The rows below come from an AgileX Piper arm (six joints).
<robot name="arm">
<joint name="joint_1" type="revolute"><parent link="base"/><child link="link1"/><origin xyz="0 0 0.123"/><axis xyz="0 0 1"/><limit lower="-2.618" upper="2.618"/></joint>
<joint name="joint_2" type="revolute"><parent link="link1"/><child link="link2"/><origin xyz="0 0 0"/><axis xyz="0 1 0"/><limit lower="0" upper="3.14"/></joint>
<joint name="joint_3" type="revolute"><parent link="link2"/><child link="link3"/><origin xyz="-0.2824 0 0.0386"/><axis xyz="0 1 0"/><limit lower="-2.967" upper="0"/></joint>
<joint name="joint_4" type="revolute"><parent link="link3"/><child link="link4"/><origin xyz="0.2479 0 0.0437"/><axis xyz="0.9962 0 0.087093"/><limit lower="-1.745" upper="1.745"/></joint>
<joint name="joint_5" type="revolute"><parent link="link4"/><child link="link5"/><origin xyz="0 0 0"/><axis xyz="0 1 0"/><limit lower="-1.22" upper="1.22"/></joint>
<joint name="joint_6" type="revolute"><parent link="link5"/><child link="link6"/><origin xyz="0.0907 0 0.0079"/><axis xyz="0.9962 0 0.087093"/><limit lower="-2.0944" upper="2.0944"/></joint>
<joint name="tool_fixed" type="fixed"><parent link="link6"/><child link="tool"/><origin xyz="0 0 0" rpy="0 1.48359 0"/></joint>
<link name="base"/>
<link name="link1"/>
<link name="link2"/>
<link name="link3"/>
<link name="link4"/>
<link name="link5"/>
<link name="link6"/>
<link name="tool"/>
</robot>
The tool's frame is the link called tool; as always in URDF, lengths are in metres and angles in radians.
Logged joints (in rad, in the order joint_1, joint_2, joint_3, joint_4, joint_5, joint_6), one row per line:
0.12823 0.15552 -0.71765 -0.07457 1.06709 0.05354
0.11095 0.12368 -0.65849 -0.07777 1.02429 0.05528
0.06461 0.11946 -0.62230 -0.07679 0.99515 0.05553
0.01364 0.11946 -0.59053 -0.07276 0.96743 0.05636
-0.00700 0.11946 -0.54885 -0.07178 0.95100 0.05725
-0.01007 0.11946 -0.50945 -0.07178 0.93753 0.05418
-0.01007 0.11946 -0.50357 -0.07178 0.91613 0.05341
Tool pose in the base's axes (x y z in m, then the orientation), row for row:
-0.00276 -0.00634 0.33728 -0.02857 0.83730 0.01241 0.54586
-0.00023 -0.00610 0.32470 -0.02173 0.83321 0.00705 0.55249
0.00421 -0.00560 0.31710 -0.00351 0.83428 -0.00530 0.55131
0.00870 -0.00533 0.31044 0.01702 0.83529 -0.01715 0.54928
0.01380 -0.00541 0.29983 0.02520 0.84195 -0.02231 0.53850
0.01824 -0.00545 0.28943 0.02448 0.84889 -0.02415 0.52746
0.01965 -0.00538 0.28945 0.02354 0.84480 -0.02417 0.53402
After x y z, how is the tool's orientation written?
As a quaternion, x y z w.
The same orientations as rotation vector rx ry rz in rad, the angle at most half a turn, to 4 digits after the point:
-0.0677 1.9854 0.0294
-0.0514 1.9702 0.0167
-0.0083 1.9737 -0.0125
0.0403 1.9778 -0.0406
0.0599 2.0027 -0.0531
0.0585 2.0287 -0.0577
0.0561 2.0133 -0.0576

